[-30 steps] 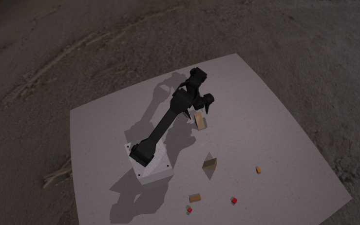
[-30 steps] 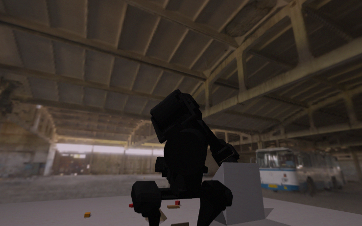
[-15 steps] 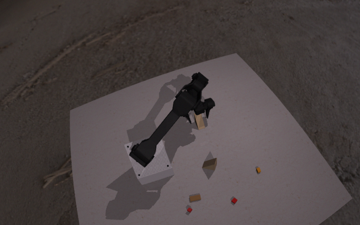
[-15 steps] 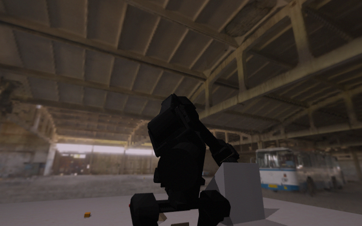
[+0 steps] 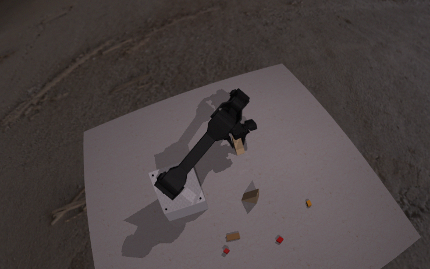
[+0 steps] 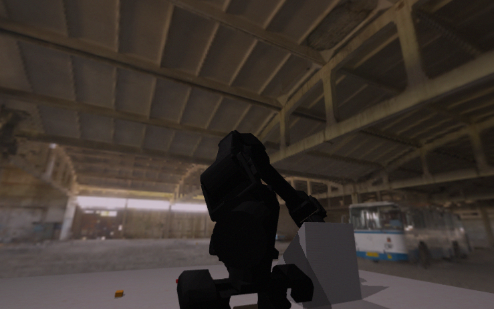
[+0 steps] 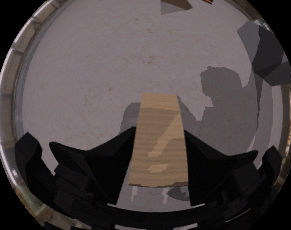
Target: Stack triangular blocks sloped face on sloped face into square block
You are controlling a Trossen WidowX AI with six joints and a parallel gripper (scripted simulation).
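Right now the tan triangular block is 10 mm to the left of my gripper tip and 10 mm above it. The rest, counted from my gripper tip: orange cube: 100 mm ahead, 410 mm to the right; flat tan block: 220 mm behind, 370 mm to the right.
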